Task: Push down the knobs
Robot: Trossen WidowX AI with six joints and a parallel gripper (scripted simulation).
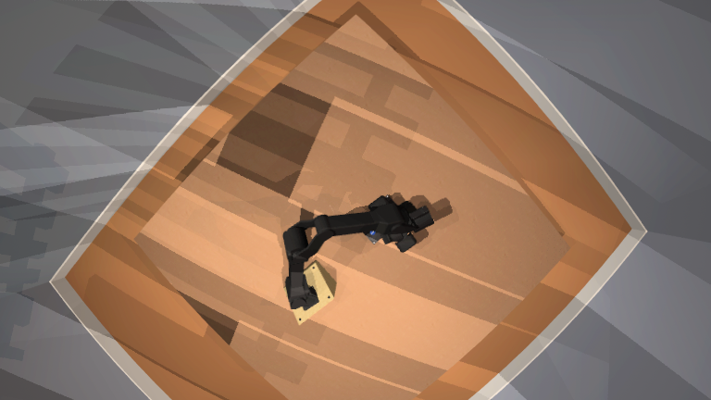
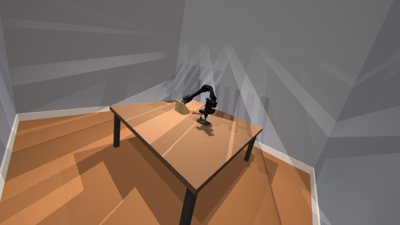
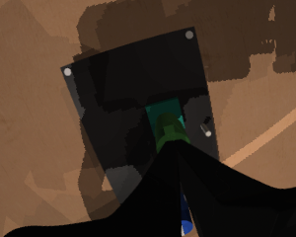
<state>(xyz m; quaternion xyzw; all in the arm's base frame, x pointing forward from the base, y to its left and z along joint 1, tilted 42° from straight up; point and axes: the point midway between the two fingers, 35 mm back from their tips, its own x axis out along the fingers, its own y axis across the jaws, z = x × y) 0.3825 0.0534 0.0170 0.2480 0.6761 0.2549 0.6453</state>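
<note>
Right now the green knob is 1 cm below my gripper tip. Round my gripper tip: blue knob (7 cm behind, 2 cm below).
</note>
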